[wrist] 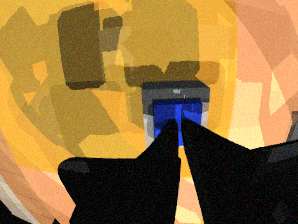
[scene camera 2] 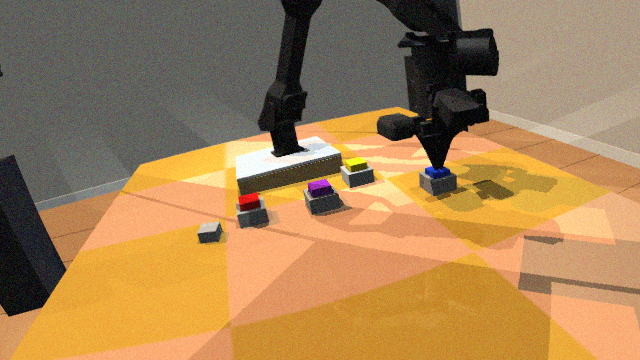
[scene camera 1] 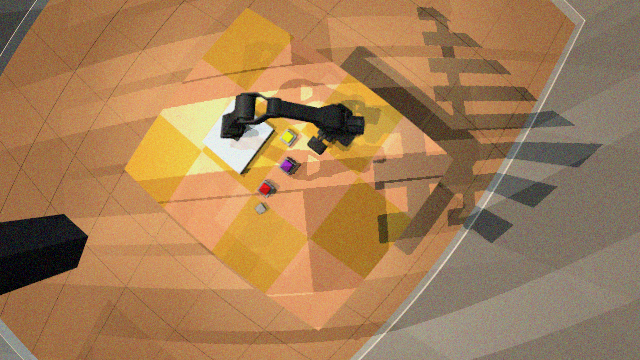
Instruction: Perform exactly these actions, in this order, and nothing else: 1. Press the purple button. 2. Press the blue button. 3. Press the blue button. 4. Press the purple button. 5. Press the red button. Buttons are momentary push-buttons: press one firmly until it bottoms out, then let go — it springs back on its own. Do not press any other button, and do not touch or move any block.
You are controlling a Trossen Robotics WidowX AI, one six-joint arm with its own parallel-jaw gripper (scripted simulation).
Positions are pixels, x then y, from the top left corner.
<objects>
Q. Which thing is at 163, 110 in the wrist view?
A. A blue button.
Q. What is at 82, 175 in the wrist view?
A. My gripper.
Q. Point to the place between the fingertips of my gripper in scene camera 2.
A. At 437, 168
</objects>
